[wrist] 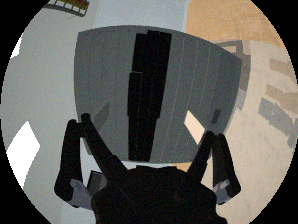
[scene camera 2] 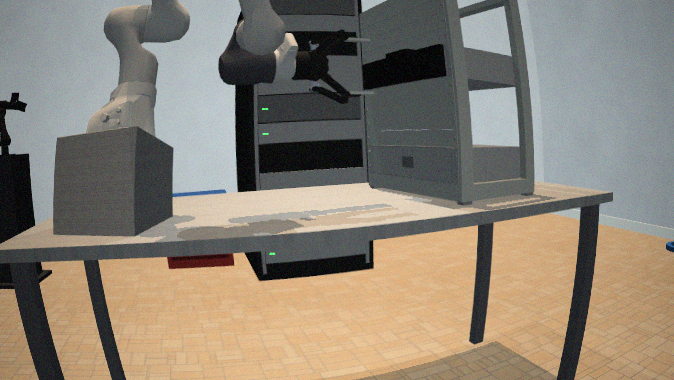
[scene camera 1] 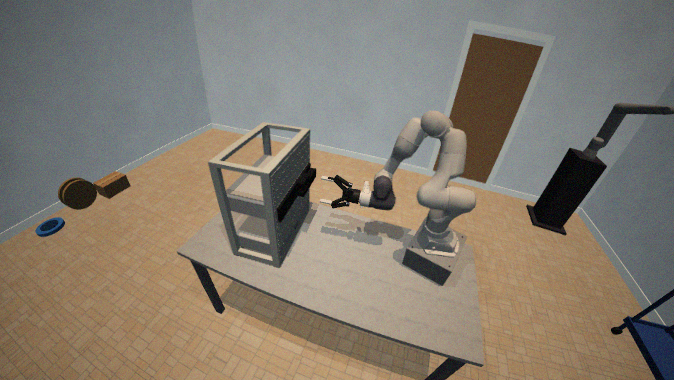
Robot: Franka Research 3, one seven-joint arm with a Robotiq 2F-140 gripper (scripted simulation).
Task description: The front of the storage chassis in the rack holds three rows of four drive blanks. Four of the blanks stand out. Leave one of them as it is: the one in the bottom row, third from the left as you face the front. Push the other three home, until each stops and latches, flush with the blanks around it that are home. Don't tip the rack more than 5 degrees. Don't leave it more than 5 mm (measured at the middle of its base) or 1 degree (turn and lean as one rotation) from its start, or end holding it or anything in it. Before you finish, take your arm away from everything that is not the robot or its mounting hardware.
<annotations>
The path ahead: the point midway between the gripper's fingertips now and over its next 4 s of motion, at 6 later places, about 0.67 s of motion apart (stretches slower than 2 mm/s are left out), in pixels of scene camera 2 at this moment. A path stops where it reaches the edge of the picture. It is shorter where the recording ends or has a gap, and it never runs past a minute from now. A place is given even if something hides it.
The gripper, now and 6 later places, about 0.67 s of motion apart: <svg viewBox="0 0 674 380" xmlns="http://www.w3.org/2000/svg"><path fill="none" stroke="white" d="M369 66L378 69L386 69L382 56L392 55L394 55L398 56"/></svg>
</annotations>
